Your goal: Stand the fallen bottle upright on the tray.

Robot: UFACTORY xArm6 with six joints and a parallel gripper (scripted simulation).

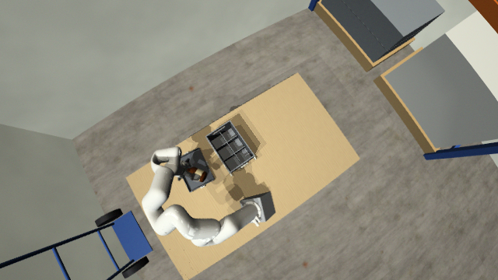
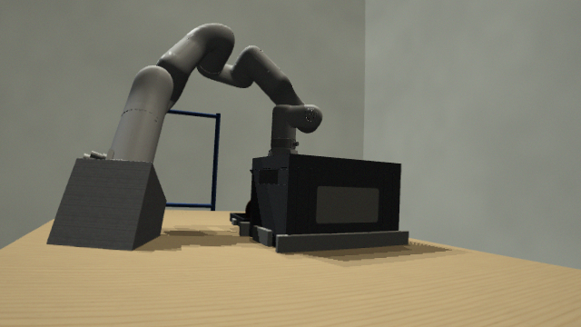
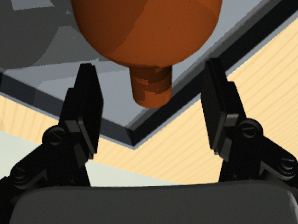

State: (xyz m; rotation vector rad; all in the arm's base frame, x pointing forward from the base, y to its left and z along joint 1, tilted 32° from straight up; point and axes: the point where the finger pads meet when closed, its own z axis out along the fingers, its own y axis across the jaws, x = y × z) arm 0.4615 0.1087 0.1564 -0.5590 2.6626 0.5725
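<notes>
Right now the brown bottle is 40 mm behind my hand, 30 mm below it and 20 mm to the right of it. Round my hand: dark tray 60 mm below, 30 mm to the right, 20 mm behind; then dark crate 320 mm to the right, 70 mm behind, 10 mm above.
</notes>
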